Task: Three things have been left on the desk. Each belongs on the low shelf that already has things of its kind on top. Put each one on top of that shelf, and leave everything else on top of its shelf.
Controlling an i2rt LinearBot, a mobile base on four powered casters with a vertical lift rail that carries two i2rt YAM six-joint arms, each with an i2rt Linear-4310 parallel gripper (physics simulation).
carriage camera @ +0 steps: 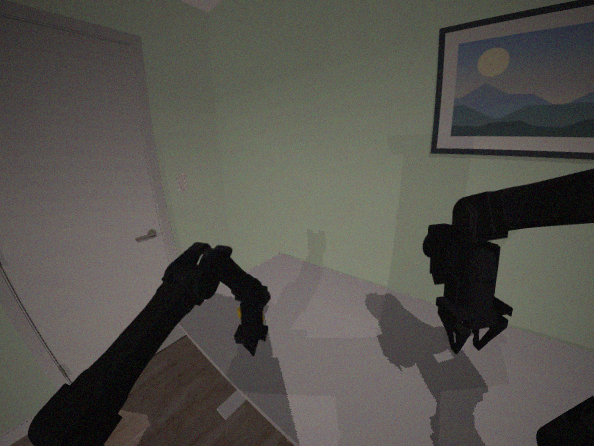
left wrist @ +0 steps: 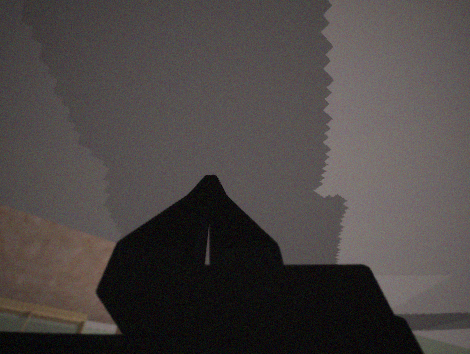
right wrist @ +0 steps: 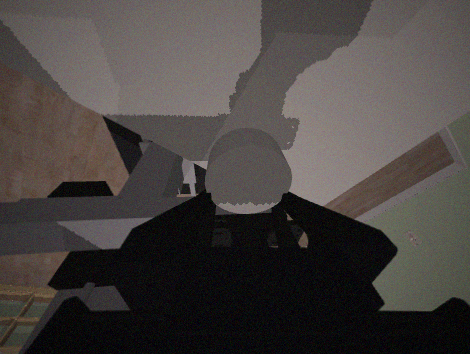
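My left gripper: in the pictures, left wrist view included. My right gripper: in the pictures, right wrist view included. Also pictured: grey desk, framed landscape picture, door.
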